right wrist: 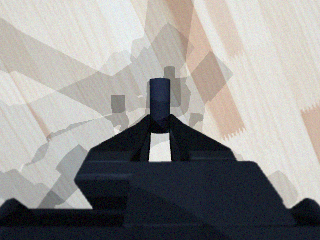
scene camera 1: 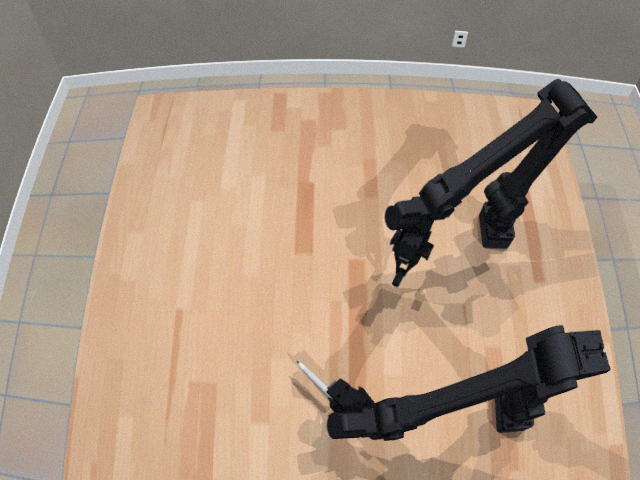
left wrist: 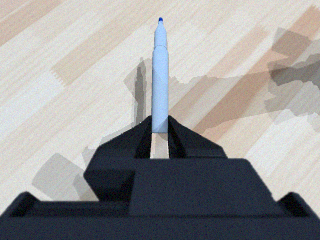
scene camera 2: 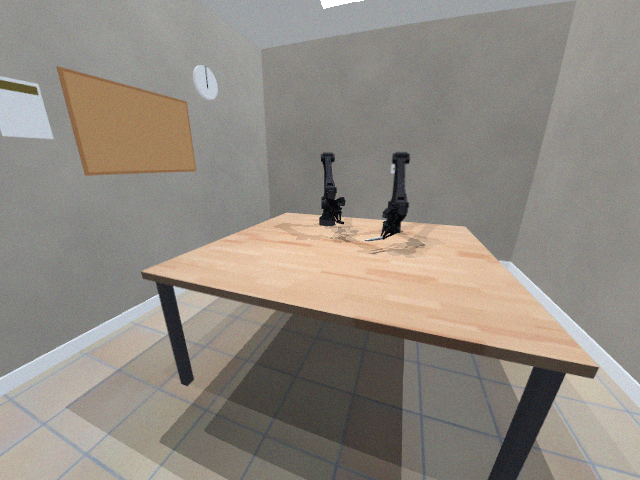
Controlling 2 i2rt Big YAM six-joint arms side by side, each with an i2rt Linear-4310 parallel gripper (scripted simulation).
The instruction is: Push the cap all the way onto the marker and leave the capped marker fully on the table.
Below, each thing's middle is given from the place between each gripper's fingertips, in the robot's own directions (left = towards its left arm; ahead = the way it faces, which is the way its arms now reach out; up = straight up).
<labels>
My right hand is 20 mm to the right of the black cap (right wrist: 159, 87) and 10 mm short of it.
Now: the black cap 16 cm behind my left hand, 31 cm to the right of it and 3 cm above it.
</labels>
